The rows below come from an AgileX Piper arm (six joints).
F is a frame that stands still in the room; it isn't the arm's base.
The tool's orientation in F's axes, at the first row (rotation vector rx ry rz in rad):
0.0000, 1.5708, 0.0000
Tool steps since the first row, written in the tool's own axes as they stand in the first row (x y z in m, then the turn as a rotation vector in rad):
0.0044, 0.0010, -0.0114, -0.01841, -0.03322, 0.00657
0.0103, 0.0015, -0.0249, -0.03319, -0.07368, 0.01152
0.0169, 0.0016, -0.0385, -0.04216, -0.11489, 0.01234
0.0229, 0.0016, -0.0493, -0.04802, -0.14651, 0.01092
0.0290, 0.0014, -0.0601, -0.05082, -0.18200, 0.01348
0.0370, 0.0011, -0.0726, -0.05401, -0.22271, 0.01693
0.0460, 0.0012, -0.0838, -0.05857, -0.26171, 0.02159
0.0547, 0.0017, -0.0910, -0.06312, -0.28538, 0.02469
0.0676, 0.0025, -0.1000, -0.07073, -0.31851, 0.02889
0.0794, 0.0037, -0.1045, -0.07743, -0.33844, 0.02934
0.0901, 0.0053, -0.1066, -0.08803, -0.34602, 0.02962
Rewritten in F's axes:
-0.0114, 0.0010, -0.0044, 0.00657, -0.03322, 0.01841
-0.0249, 0.0015, -0.0103, 0.01152, -0.07368, 0.03319
-0.0385, 0.0016, -0.0169, 0.01234, -0.11489, 0.04216
-0.0493, 0.0016, -0.0229, 0.01092, -0.14651, 0.04802
-0.0601, 0.0014, -0.0290, 0.01348, -0.18200, 0.05082
-0.0726, 0.0011, -0.0370, 0.01693, -0.22271, 0.05401
-0.0838, 0.0012, -0.0460, 0.02159, -0.26171, 0.05857
-0.0910, 0.0017, -0.0547, 0.02469, -0.28538, 0.06312
-0.1000, 0.0025, -0.0676, 0.02889, -0.31851, 0.07073
-0.1045, 0.0037, -0.0794, 0.02934, -0.33844, 0.07743
-0.1066, 0.0053, -0.0901, 0.02962, -0.34602, 0.08803

